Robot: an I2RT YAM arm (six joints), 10 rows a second.
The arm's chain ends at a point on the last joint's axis. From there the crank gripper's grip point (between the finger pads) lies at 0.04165 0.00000 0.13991 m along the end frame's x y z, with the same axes.
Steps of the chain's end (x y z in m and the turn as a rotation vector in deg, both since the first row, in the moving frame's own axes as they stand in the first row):
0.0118 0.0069 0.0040 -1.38 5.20 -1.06
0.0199 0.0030 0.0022 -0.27 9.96 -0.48
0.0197 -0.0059 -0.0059 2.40 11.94 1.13
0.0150 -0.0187 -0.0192 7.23 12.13 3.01
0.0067 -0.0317 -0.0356 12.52 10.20 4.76
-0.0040 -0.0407 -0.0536 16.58 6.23 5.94
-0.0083 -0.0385 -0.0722 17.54 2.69 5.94
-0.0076 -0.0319 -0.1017 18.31 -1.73 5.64
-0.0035 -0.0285 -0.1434 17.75 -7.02 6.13
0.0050 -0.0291 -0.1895 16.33 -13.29 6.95
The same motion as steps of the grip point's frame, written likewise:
0.0243 0.0093 -0.0004 -1.38 5.20 -1.06
0.0435 0.0032 -0.0071 -0.27 9.96 -0.48
0.0478 -0.0104 -0.0176 2.40 11.94 1.13
0.0438 -0.0327 -0.0320 7.23 12.13 3.01
0.0317 -0.0566 -0.0481 12.52 10.20 4.76
0.0126 -0.0748 -0.0641 16.58 6.23 5.94
0.0001 -0.0757 -0.0801 17.54 2.69 5.94
-0.0098 -0.0722 -0.1070 18.31 -1.73 5.64
-0.0185 -0.0683 -0.1454 17.75 -7.02 6.13
-0.0257 -0.0664 -0.1887 16.33 -13.29 6.95

